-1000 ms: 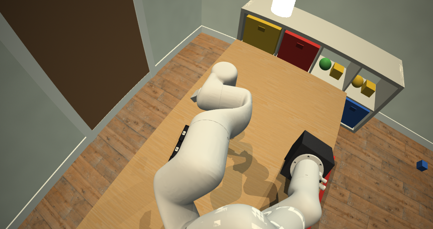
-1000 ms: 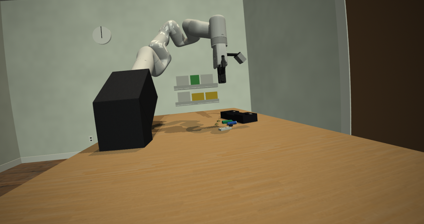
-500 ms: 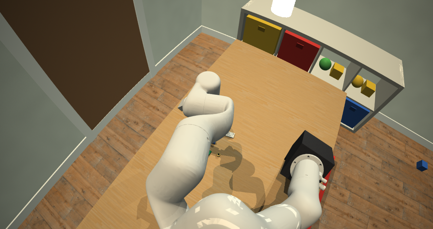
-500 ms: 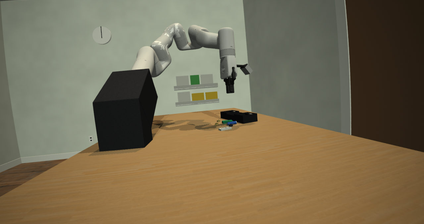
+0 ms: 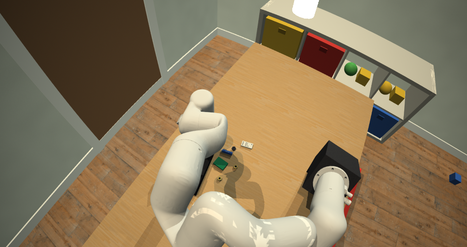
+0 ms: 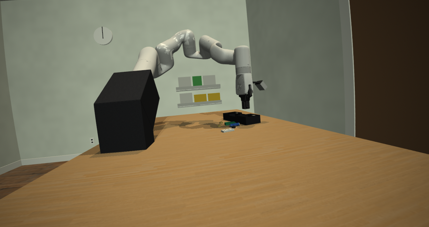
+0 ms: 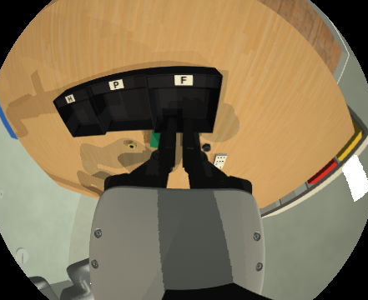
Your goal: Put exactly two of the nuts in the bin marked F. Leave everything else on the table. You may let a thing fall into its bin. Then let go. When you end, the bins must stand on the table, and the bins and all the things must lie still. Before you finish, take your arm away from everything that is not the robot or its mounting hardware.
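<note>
My hand is 2 cm past the black bin marked F, 8 cm to the right of it and 7 cm above it. The rest, counted from my hand: black nut (8 cm behind, 8 cm to the right, 9 cm below); then blue cylinder (7 cm behind, 5 cm to the right, 9 cm below); then green block (8 cm behind, 1 cm to the left, 9 cm below).
</note>
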